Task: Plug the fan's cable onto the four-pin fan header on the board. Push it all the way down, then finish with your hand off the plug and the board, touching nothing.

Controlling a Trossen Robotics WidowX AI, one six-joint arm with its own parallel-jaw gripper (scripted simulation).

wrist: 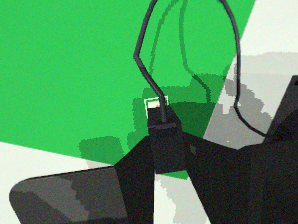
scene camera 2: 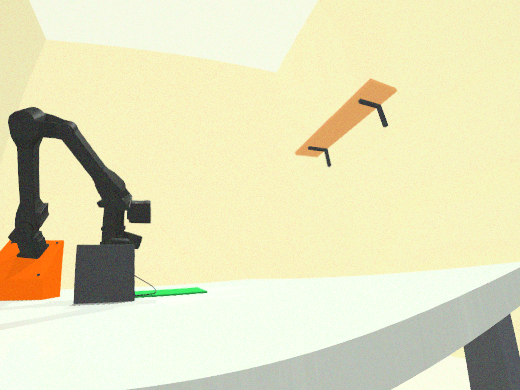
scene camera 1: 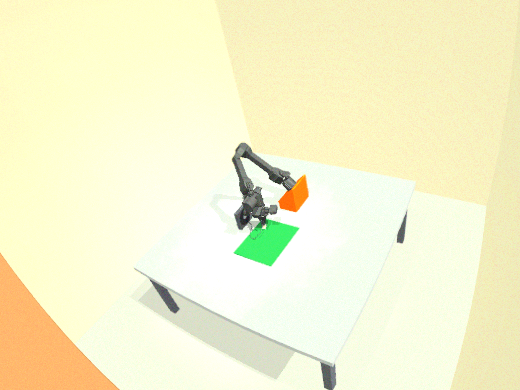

In view: my gripper (wrist: 163, 139) and a green board (scene camera 1: 267, 247).
The green board shows as well in the wrist view (wrist: 78, 91).
